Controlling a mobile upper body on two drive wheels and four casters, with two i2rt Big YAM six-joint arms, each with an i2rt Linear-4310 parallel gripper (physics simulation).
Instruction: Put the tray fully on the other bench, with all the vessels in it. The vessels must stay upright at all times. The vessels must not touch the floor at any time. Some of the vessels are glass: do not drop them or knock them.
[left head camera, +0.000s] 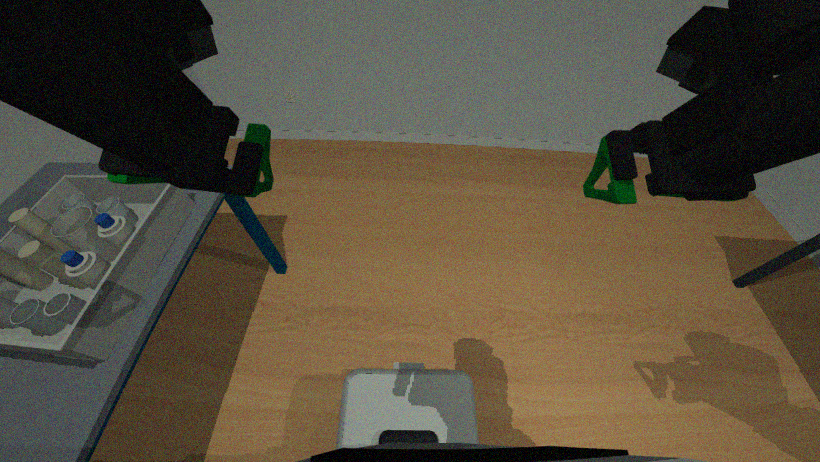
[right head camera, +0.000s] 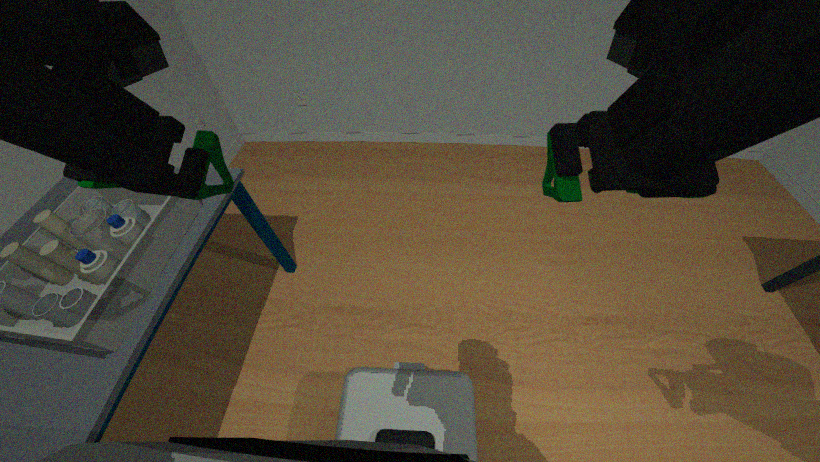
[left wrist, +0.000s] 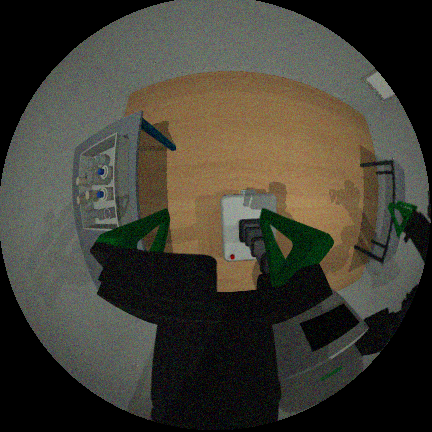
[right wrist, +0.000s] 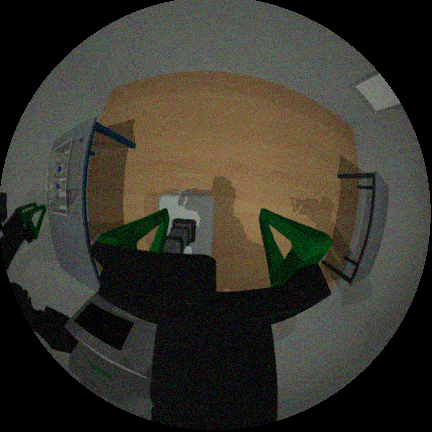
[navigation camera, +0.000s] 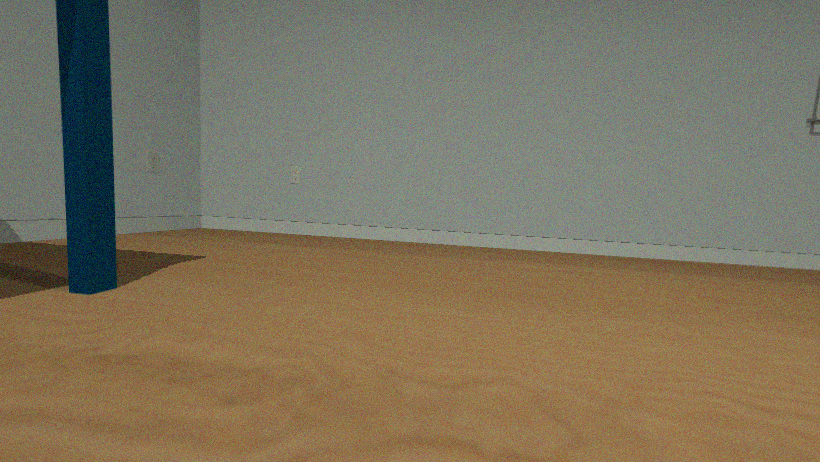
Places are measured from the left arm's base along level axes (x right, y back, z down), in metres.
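Pixels of known places: left gripper, fingertip midpoint: (left head camera: 230, 180) (right head camera: 195, 183) (left wrist: 214, 213) (right wrist: 40, 204); right gripper, fingertip midpoint: (left head camera: 621, 190) (right head camera: 585, 187) (left wrist: 392, 203) (right wrist: 213, 212).
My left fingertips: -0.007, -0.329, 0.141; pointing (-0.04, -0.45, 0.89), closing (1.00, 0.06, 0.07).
Note:
Behind a point stands the place of what it marks, as x, y, z.
The pale tray (left head camera: 34, 343) @(-0.620, -0.209, 0.518) (right head camera: 57, 331) @(-0.790, -0.240, 0.645) (left wrist: 116, 150) @(-0.549, -0.633, 0.540) stands on the grey bench (left head camera: 45, 401) @(-0.660, -0.104, 0.648) (right head camera: 45, 396) @(-0.693, -0.078, 0.648) (left wrist: 129, 175) @(-0.535, -0.496, 0.648) (right wrist: 75, 240) @(-0.687, 0.049, 0.648) at the left. In it stand two blue-capped bottles (left head camera: 72, 259) @(-0.612, -0.398, 0.471) (right head camera: 86, 256) @(-0.611, -0.400, 0.471), beige cylinders (left head camera: 28, 249) @(-0.759, -0.418, 0.467) (right head camera: 48, 247) @(-0.761, -0.419, 0.467) and clear vessels (left head camera: 57, 304) @(-0.640, -0.303, 0.526) (right head camera: 71, 298) @(-0.640, -0.302, 0.524); all look upright. The other bench (left wrist: 398, 185) (right wrist: 381, 215) @(2.872, -0.343, 0.648) is at the far right of the wrist views. My left gripper (left head camera: 192, 184) (right head camera: 152, 190) (left wrist: 214, 213) @(-0.007, -0.329, 0.141) is open, overlapping the tray's back corner in the head views. My right gripper (left head camera: 659, 198) (right wrist: 213, 212) @(0.450, -0.332, 0.142) is open above the floor.
A blue leg (left head camera: 258, 235) @(-0.510, -0.869, 1.020) (right head camera: 266, 229) @(-0.505, -0.887, 0.995) (navigation camera: 91, 172) @(-0.505, -0.879, 1.151) holds the grey bench's near back corner. A dark leg (left head camera: 774, 265) @(2.412, -0.821, 1.141) (right head camera: 794, 274) @(2.412, -0.824, 1.217) shows at the right. My base (left head camera: 367, 401) @(0.068, -0.199, 1.150) (right head camera: 367, 401) @(0.073, -0.193, 1.150) stands on the wooden floor between the benches. A wall (navigation camera: 459, 114) @(0.330, -2.181, 0.592) is ahead.

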